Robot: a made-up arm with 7 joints. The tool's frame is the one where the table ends. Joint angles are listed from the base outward.
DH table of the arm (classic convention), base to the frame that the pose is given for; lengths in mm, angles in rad. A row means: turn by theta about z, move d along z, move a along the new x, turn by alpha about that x. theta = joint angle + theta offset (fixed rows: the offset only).
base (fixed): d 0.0  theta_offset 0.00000  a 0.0  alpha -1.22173
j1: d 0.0  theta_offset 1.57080  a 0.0  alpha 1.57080
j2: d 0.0  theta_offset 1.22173  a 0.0  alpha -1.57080
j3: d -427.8  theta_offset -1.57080  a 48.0  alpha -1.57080
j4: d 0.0  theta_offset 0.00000  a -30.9  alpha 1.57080
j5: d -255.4  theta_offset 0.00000  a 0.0  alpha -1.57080
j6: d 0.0  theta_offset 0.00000  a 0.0  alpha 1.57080
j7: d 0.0  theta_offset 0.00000  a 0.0  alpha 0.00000
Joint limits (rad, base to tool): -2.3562..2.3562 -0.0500..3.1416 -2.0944..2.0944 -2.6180..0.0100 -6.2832..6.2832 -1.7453..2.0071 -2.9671..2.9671
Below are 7 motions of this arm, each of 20 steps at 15 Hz.
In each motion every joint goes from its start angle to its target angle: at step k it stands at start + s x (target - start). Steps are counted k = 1, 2, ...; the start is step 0. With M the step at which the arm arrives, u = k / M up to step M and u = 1 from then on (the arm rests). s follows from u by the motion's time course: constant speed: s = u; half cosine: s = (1 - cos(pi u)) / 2; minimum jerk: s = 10 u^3 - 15 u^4 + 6 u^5.
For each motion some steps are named. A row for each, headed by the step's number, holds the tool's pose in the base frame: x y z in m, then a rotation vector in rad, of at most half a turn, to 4 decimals.
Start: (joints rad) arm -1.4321 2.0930 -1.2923 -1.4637 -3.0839 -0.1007 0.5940
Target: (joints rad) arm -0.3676 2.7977 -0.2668 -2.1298 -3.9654 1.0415 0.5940
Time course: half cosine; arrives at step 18
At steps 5, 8, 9, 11, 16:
5: 0.1626 0.4545 0.2585 -1.3033 -1.4000 1.2162
8: 0.1262 0.3948 0.3064 -0.9281 -1.2064 0.9270
9: 0.1216 0.3651 0.3237 -0.7670 -1.1125 0.8311
11: 0.1274 0.2970 0.3510 -0.4254 -0.8935 0.6561
16: 0.1754 0.1621 0.3572 0.2179 -0.4262 0.3657

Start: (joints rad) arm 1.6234 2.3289 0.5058 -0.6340 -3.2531 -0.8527 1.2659
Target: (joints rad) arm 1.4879 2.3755 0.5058 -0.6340 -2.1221 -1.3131 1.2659
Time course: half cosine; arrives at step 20
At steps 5, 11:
5: 0.3355 0.5842 0.0385 -0.5483 -2.6277 1.4867
11: 0.3557 0.5708 0.0551 0.5502 2.2431 -1.3358

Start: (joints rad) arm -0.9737 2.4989 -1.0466 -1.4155 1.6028 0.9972 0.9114
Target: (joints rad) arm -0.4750 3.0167 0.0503 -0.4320 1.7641 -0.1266 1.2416
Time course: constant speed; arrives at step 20
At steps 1, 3, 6, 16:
1: 0.0206 0.4625 0.3617 0.4721 -1.0907 1.2988
3: -0.0079 0.4416 0.4116 0.4648 -1.3555 1.3044
6: -0.0487 0.3966 0.4812 0.4391 -1.7568 1.2450
16: -0.1452 0.1736 0.6361 0.1002 -2.9175 0.4352

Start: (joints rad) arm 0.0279 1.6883 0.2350 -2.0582 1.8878 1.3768 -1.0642
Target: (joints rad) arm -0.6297 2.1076 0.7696 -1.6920 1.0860 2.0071 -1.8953
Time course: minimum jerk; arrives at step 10
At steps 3, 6, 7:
3: 0.2745 0.3193 0.1765 0.3068 -0.3285 -1.6865
6: 0.1499 0.2692 0.3942 1.2205 -0.0211 -1.6511
7: 0.0852 0.2516 0.4385 1.4004 0.0709 -1.5293

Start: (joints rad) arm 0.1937 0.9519 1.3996 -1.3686 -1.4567 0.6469 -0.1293
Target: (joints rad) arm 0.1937 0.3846 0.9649 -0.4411 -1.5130 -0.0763 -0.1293
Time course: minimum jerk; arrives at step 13
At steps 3, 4, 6, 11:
3: -0.0004 0.5894 -0.1129 2.1423 0.4782 0.2172
4: -0.0013 0.5905 -0.1643 2.0232 0.4783 0.0841
6: -0.0094 0.5631 -0.3130 1.6521 0.4273 -0.2490
11: -0.0532 0.3655 -0.5749 0.7648 0.1476 -0.7117

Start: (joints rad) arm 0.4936 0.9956 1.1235 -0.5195 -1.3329 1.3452 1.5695
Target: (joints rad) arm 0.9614 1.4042 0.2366 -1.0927 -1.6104 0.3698 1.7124
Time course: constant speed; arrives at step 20
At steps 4, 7, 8, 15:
4: -0.1324 0.6380 -0.1755 2.4541 -0.3446 0.8532
7: -0.1094 0.6428 -0.1482 2.3477 -0.4864 0.4874
8: -0.1015 0.6433 -0.1414 2.2985 -0.5171 0.3685
15: -0.0549 0.6323 -0.1252 1.8132 -0.5242 -0.3701

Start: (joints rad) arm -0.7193 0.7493 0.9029 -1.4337 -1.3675 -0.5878 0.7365
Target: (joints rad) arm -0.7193 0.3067 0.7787 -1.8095 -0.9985 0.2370 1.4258
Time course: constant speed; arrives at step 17
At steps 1, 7, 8, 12, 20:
1: 0.3833 0.4241 -0.0104 1.4199 -2.1006 -0.4029
7: 0.4102 0.3584 -0.0446 1.0119 -2.3748 0.0910
8: 0.4136 0.3469 -0.0497 0.9332 -2.4094 0.1746
12: 0.4241 0.3000 -0.0680 0.5934 -2.5084 0.5105
20: 0.4301 0.2401 -0.0863 0.1278 -2.5302 0.9301

